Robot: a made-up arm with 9 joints.
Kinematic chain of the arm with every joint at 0, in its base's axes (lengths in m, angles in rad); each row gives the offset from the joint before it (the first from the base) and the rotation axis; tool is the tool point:
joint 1: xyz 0 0 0.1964 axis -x
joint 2: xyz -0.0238 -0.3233 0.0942 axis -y
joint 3: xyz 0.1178 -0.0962 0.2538 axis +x
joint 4: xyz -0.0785 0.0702 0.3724 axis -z
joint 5: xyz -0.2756 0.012 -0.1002 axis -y
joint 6: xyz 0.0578 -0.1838 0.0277 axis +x
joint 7: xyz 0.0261 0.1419 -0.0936 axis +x
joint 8: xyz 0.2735 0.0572 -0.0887 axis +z
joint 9: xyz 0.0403 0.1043 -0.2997 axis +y
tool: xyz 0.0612 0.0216 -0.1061
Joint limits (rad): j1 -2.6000..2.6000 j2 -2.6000..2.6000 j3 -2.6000..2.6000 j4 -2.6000..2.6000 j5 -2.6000..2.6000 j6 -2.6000..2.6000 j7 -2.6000..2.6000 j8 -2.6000..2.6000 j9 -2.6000..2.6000
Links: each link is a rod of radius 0.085 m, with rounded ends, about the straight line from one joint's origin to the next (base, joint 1, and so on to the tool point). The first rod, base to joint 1, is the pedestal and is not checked.
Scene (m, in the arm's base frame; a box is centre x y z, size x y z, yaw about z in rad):
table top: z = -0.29
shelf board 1: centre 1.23 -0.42 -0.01 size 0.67 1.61 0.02 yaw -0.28
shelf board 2: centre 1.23 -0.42 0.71 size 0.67 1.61 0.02 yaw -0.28
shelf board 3: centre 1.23 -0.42 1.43 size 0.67 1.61 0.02 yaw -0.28
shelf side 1: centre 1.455 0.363 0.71 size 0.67 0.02 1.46 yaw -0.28
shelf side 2: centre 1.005 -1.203 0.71 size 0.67 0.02 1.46 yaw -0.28
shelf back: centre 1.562 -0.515 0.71 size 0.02 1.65 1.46 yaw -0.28
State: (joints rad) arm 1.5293 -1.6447 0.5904 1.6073 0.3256 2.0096 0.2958 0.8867 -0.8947
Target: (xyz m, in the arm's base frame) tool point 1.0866 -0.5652 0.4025
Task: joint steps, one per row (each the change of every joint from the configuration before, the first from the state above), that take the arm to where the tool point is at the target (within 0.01 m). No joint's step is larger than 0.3 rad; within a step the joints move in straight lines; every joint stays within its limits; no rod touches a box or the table.
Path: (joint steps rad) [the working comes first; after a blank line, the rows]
Joints at the target: 1.3622 -1.9080 0.2080 1.6004 0.4717 1.8233 0.1495 0.9838 -0.8855
Straight joint move there: touches shelf board 2.

1: 0.2191 0.1117 -0.0144 0.0241 -0.2671 -0.2496 -0.2472 -0.0096 -0.0323
2: 0.2191 0.1116 -0.0145 0.0242 -0.2671 -0.2496 -0.2471 -0.0096 -0.0323
3: -0.1305 -0.0742 -0.2234 -0.1184 0.1353 -0.0998 -0.0861 0.1356 0.0311
4: -0.1305 -0.0743 -0.2233 -0.1183 0.1354 -0.0998 -0.0861 0.1356 0.0311
5: -0.1305 -0.0742 -0.2234 -0.1184 0.1354 -0.0998 -0.0861 0.1356 0.0311
6: -0.0712 -0.0880 0.1055 0.1000 0.0914 0.2041 0.2021 -0.0968 -0.0065
7: -0.0713 -0.0879 0.1056 0.0999 0.0914 0.2041 0.2021 -0.0969 -0.0065
8: -0.0713 -0.0880 0.1055 0.1000 0.0914 0.2041 0.2021 -0.0968 -0.0065

